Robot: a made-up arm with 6 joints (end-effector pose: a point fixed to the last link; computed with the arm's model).
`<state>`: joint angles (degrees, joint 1 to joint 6).
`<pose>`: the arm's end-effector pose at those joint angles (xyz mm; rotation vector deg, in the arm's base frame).
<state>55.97 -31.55 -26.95 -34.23 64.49 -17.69</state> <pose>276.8 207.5 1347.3 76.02 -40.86 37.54</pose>
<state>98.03 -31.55 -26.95 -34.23 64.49 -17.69</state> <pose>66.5 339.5 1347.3 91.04 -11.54 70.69</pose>
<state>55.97 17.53 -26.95 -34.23 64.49 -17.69</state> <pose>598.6 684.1 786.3 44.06 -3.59 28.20</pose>
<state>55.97 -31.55 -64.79 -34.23 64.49 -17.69</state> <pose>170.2 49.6 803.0 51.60 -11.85 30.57</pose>
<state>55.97 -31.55 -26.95 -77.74 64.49 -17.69</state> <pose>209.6 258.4 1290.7 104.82 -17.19 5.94</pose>
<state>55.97 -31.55 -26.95 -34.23 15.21 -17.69</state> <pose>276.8 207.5 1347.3 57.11 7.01 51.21</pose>
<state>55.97 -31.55 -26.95 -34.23 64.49 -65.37</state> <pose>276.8 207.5 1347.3 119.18 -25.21 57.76</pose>
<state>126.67 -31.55 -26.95 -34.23 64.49 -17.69</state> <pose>-104.3 329.8 1347.3 97.15 12.09 92.22</pose>
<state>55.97 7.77 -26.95 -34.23 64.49 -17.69</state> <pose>558.2 624.2 934.2 50.62 -10.75 30.27</pose>
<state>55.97 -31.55 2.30 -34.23 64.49 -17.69</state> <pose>214.9 115.8 1782.6 93.70 -64.68 41.68</pose>
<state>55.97 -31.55 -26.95 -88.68 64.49 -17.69</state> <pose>188.2 273.1 1287.6 110.76 -10.51 -2.68</pose>
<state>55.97 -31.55 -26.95 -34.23 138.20 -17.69</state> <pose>276.8 207.5 1347.3 88.07 -113.69 3.02</pose>
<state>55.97 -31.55 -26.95 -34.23 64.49 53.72</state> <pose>276.8 207.5 1347.3 9.79 -50.84 6.13</pose>
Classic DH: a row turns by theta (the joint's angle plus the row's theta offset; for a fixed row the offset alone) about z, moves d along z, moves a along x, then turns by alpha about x. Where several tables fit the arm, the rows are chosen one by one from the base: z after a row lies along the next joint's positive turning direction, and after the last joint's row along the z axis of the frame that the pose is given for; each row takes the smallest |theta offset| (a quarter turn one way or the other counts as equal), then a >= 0, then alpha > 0; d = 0 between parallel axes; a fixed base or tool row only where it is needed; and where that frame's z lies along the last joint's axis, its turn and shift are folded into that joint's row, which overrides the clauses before.
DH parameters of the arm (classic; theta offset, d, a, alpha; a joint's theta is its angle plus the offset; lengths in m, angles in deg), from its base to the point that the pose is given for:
joint 1: 0 0.437 0 -90
joint 2: -90 0 1.075 180
joint 3: 0 0 0 -90
joint 4: 0 -0.886 0 90
joint 5: 0 0.137 0 -90
joint 6: 90 0 0 90
tool (fixed): -90 0 0 0

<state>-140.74 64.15 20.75 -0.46 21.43 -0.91</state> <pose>-1333.6 -913.1 296.2 27.51 8.03 -138.99</pose>
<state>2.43 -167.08 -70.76 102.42 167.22 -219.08</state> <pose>-471.7 9.5 255.1 -24.36 72.92 38.42</pose>
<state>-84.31 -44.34 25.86 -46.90 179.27 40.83</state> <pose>-128.6 346.1 2005.6 13.20 90.88 18.68</pose>
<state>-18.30 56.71 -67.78 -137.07 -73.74 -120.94</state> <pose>335.3 -5.2 349.6 -40.39 27.29 46.60</pose>
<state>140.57 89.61 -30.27 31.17 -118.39 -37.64</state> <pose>-462.4 532.0 -359.2 -147.60 -18.75 -70.96</pose>
